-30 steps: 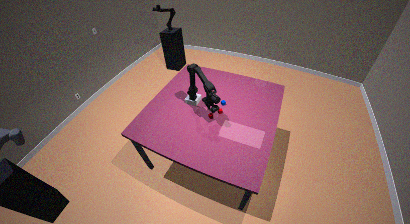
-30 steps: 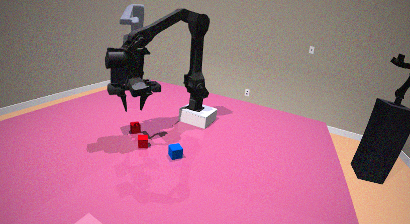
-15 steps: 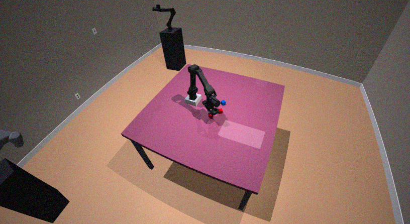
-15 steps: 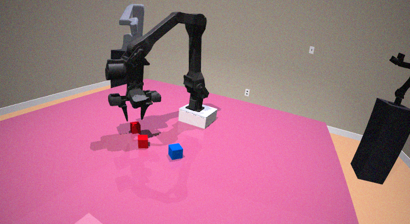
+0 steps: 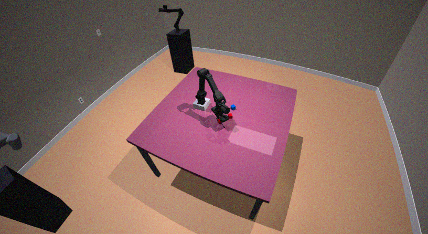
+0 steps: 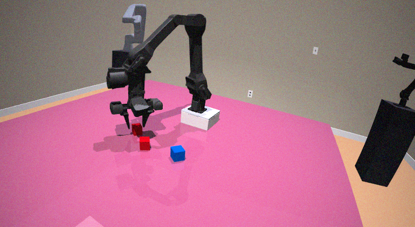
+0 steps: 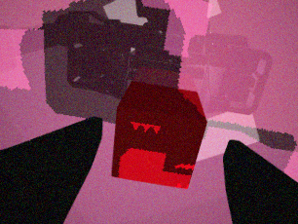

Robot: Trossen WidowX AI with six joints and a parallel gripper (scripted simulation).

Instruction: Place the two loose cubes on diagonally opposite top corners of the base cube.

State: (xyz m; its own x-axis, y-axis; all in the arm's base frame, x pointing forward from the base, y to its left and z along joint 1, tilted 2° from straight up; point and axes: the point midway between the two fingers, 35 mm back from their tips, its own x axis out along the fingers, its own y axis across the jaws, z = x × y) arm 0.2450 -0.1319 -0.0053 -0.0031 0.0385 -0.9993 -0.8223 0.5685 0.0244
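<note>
Now: gripper tip 200 mm to the right of the blue cube, 50 mm short of it and 10 mm above it.
</note>
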